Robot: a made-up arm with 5 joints.
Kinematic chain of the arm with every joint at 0, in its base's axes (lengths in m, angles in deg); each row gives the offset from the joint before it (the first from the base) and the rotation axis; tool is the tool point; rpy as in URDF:
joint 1: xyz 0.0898 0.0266 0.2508 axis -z
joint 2: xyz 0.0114 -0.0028 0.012 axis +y
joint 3: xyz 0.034 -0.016 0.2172 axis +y
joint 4: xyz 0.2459 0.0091 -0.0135 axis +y
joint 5: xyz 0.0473 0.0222 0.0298 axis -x
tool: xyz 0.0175 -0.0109 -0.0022 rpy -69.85 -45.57 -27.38
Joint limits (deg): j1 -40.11..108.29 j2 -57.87..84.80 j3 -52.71..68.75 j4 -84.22..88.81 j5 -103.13..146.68
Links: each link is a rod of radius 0.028 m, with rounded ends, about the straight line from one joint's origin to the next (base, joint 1, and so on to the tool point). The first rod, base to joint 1, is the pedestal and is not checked.
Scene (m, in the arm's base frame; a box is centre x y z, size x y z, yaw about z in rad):
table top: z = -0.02
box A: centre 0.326 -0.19 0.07 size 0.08 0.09 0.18 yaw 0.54
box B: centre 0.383 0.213 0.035 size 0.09 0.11 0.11 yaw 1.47
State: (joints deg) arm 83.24 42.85 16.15 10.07 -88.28
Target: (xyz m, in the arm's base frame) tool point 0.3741 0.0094 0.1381
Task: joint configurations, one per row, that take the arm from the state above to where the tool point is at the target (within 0.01 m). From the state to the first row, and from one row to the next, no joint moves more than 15 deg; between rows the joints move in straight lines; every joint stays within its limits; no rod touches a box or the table.
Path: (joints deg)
1: 76.37 29.85 20.98 -1.90 -88.85
2: 69.49 16.84 25.82 -13.87 -89.42
3: 62.62 3.84 30.65 -25.83 -89.99
4: 55.74 -9.16 35.48 -37.80 -90.56
5: 43.42 1.48 34.46 -25.17 -90.67
6: 31.10 12.11 33.44 -12.55 -90.78
7: 18.78 22.75 32.41 0.08 -90.89
8: 6.46 33.38 31.39 12.71 -91.00

